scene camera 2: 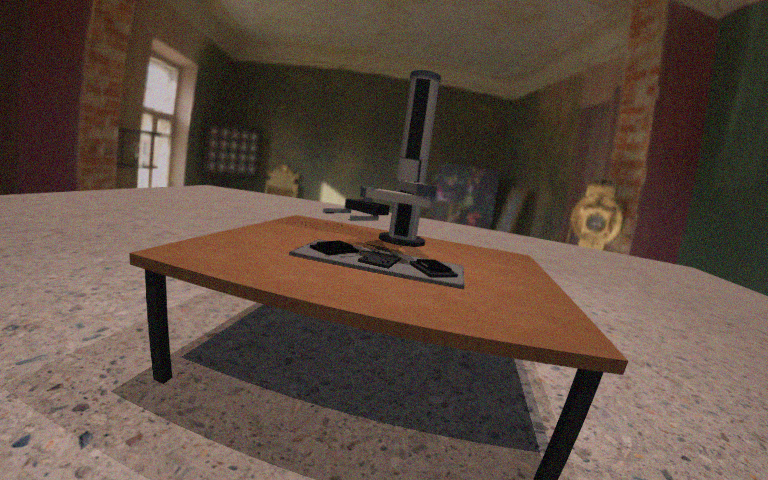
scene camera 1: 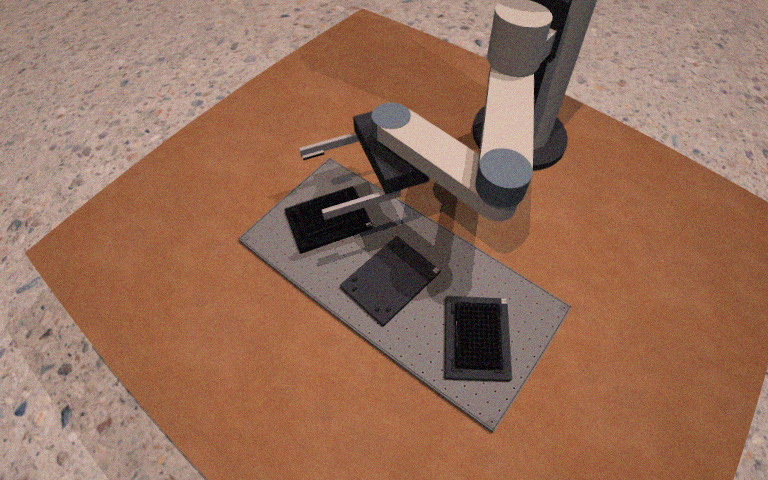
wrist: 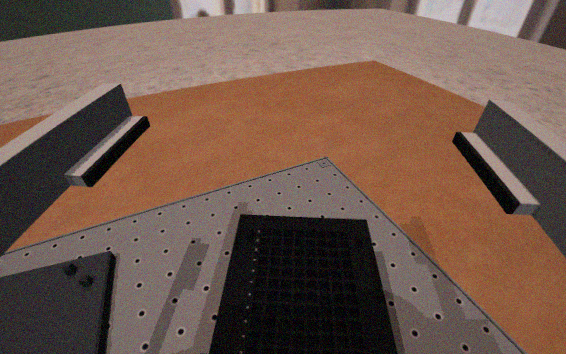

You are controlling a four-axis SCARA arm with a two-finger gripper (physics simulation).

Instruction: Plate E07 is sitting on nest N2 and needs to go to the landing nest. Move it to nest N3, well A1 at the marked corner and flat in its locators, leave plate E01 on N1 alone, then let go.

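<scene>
One black well plate (scene camera 1: 317, 227) (scene camera 2: 334, 247) (wrist: 305, 280) lies on the left nest. Another black plate (scene camera 1: 478, 336) (scene camera 2: 433, 266) lies on the right nest (scene camera 1: 449, 350). I cannot read either plate's name. The middle nest (scene camera 1: 385, 283) (scene camera 2: 377, 259) (wrist: 50, 310) bears no plate, so it is N3; small dark locators stand on it, and a pale tag marks its right corner in scene camera 1. My gripper (scene camera 1: 312, 183) (scene camera 2: 338, 214) (wrist: 298, 109) is open and empty, high above the left end of the board, its fingers wide apart near the left plate.
The three nests stand on a grey perforated board (scene camera 1: 271, 237) (scene camera 2: 300, 253) (wrist: 295, 200) on an orange-brown table (scene camera 1: 169, 283) (scene camera 2: 226, 271) (wrist: 250, 115). The arm's column (scene camera 1: 572, 45) (scene camera 2: 433, 130) stands behind the board. Arm shadows fall across the board.
</scene>
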